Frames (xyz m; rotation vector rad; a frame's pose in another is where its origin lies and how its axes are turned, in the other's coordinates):
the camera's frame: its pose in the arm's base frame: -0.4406 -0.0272 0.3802 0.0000 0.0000 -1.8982
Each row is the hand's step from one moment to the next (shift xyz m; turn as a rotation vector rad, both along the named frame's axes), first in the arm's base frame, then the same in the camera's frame.
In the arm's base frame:
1: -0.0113 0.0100 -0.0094 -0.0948 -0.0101 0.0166
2: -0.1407 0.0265 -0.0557 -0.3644 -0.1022 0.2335
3: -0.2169 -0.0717 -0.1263 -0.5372 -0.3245 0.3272
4: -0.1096 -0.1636 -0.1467 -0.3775 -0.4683 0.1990
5: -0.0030 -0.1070 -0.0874 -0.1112 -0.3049 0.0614
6: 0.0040 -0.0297 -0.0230 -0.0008 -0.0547 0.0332
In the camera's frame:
1: -0.0058 -0.0139 -0.0094 0.0400 -0.0865 0.0166
2: 0.0202 -0.1417 -0.0557 0.2140 -0.3122 0.2335
3: 0.1376 -0.1823 -0.1263 0.4800 -0.4043 0.3272
4: 0.1902 -0.0512 -0.1467 0.5648 -0.2068 0.1990
5: 0.1023 0.0316 -0.0874 0.3245 -0.0072 0.0614
6: 0.0268 0.0133 -0.0230 0.0521 0.0168 0.0332

